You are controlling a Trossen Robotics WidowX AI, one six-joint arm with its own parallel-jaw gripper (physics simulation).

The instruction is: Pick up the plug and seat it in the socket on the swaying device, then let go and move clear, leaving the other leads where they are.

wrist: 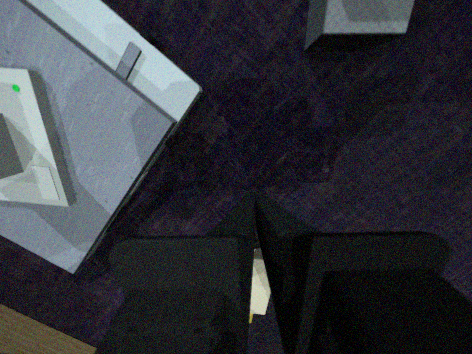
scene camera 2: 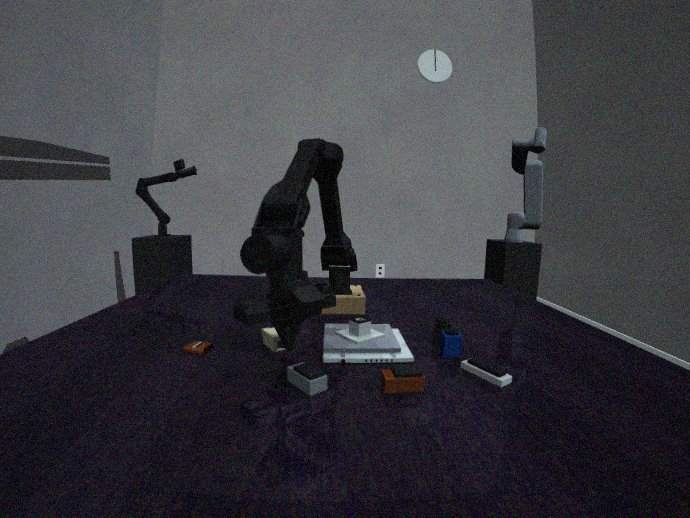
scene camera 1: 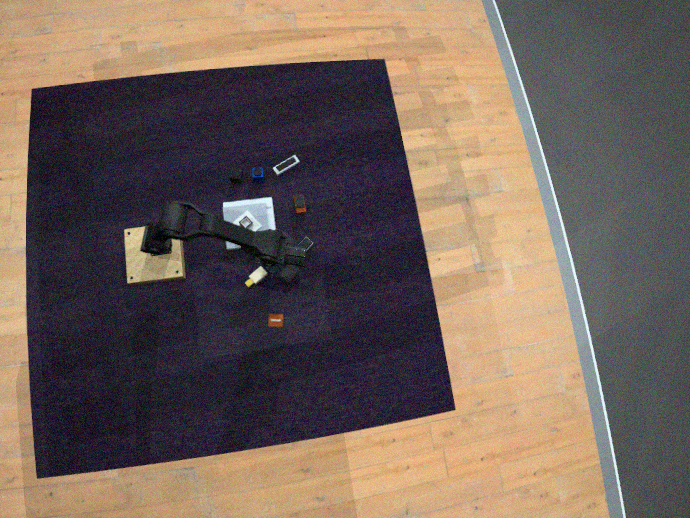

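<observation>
A cream block with a yellow end (scene camera 1: pixel 256 276) (scene camera 2: pixel 271 339) (wrist: pixel 259 287), likely the plug, lies on the dark mat. The device's grey plate (scene camera 1: pixel 263 212) (scene camera 2: pixel 384 341) (wrist: pixel 100 115) sits over a white base (scene camera 2: pixel 405 352) (wrist: pixel 175 85) and carries a pale square with the upright grey socket (scene camera 2: pixel 360 327). In the wrist view the socket is cut off at the left edge. My gripper (scene camera 1: pixel 287 287) (scene camera 2: pixel 287 342) (wrist: pixel 254 198) is shut and empty, pointing down above the mat beside the device. The cream block shows behind the narrow gap between the fingers, apart from them.
A grey block (scene camera 1: pixel 305 243) (scene camera 2: pixel 307 378) (wrist: pixel 367 17), an orange-brown block (scene camera 1: pixel 299 204) (scene camera 2: pixel 402 381), a white bar (scene camera 1: pixel 285 164) (scene camera 2: pixel 486 373), a blue block (scene camera 1: pixel 257 173) (scene camera 2: pixel 451 344) and a black block (scene camera 1: pixel 236 176) surround the device. A flat orange piece (scene camera 1: pixel 275 320) (scene camera 2: pixel 197 347) lies apart.
</observation>
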